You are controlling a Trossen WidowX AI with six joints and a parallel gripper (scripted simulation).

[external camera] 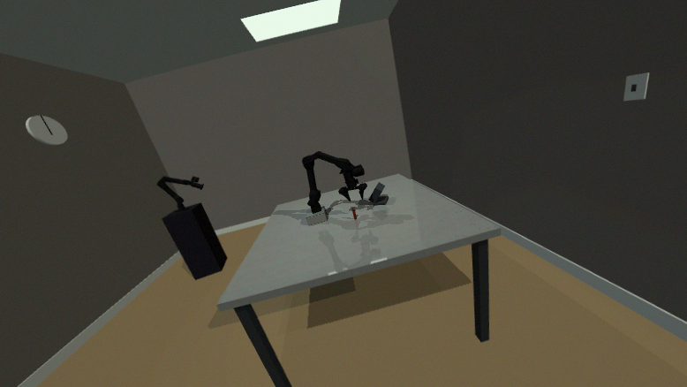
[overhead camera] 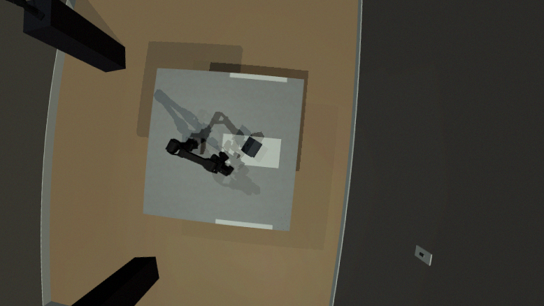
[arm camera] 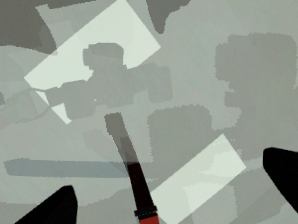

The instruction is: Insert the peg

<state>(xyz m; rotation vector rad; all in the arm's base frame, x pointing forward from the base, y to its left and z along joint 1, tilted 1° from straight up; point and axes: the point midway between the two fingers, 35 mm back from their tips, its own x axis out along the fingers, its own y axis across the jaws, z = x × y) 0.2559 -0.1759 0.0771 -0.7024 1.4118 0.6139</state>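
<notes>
Now: the peg 50 mm below my gripper tip, 40 mm behind it and 30 mm to the right of it. From my gripper tip the other things lie so: sloped panel (200 mm ahead, 120 mm to the left, 40 mm below).
</notes>
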